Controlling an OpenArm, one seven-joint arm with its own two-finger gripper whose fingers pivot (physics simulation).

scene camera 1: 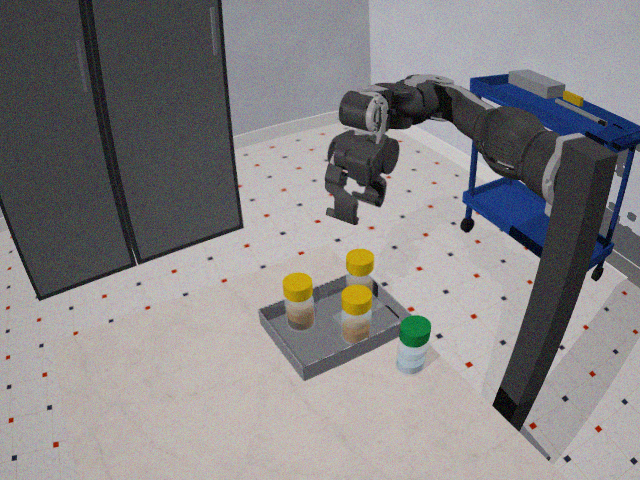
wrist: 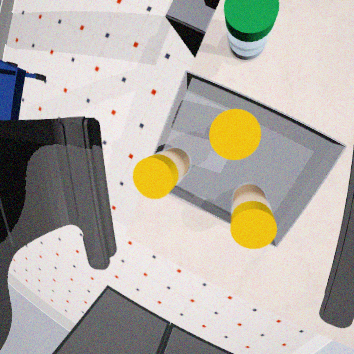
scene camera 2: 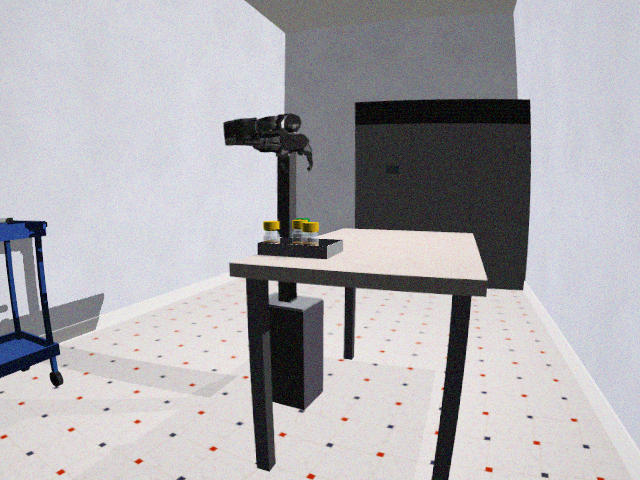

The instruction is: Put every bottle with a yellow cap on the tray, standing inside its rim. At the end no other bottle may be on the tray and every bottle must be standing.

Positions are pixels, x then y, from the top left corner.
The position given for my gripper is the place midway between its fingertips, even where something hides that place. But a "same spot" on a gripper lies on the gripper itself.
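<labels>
My gripper: visible in scene camera 1, in the wrist view, in scene camera 2 (298, 172). Gripper, same spot: (wrist: 60, 179) and (scene camera 1: 372, 194).
</labels>
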